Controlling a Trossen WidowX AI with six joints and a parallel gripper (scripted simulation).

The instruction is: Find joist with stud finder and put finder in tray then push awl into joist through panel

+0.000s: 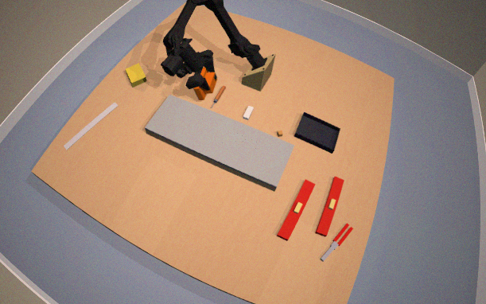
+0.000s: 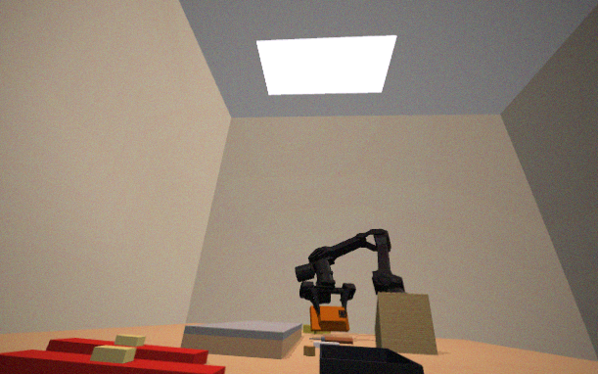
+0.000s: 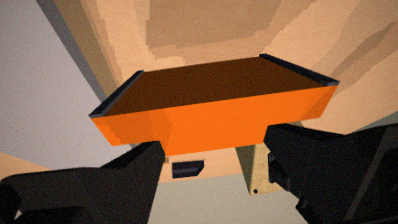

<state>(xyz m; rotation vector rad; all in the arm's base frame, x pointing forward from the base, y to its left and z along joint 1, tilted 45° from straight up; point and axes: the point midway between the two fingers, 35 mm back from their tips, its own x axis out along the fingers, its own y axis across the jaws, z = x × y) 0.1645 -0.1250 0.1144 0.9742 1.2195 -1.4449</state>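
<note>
Now: the orange stud finder 10 mm behind my gripper tip and 10 mm to the right of it. Also, from my gripper tip: white block (40 mm ahead, 170 mm to the left, 70 mm below); then square indicator (30 mm behind, 10 mm to the left); then awl (20 mm ahead, 30 mm to the left, 70 mm below).
</note>
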